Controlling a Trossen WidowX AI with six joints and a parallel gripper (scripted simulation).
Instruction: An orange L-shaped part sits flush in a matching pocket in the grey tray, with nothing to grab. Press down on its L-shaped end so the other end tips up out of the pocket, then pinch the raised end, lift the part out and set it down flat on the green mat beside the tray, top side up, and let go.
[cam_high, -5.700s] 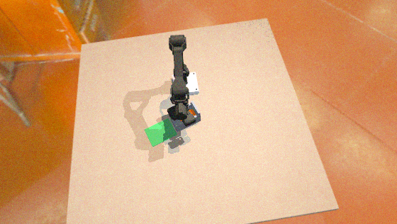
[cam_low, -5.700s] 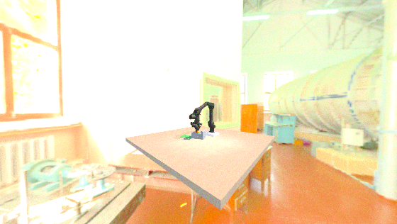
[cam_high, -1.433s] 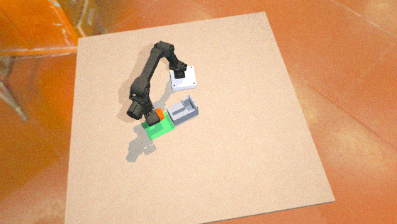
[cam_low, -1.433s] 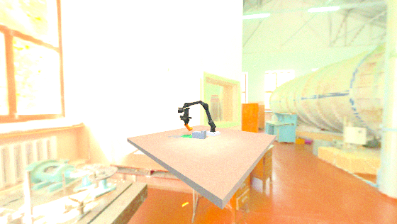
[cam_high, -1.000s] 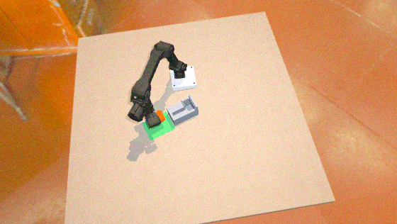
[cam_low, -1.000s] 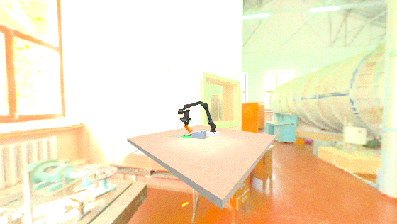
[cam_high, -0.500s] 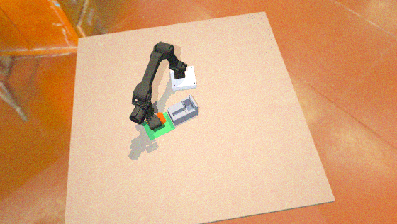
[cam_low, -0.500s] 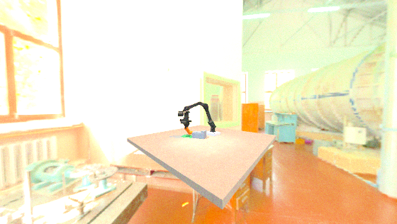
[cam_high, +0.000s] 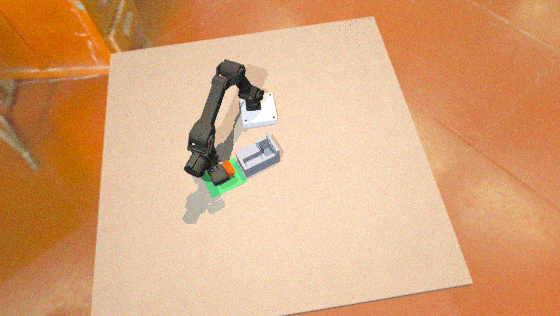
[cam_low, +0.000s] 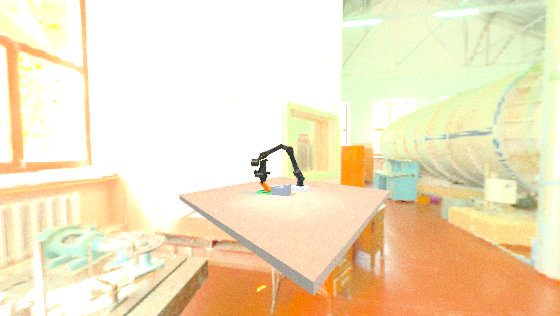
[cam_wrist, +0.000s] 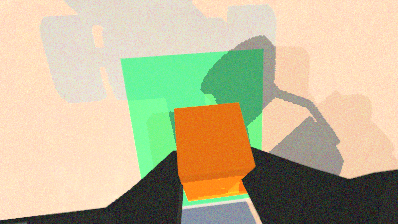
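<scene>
The orange L-shaped part is 30 mm below my gripper tip, 20 mm to the left of it and 20 mm behind it. Also, from my gripper tip: green mat (90 mm below, 20 mm to the left, 10 mm behind).
</scene>
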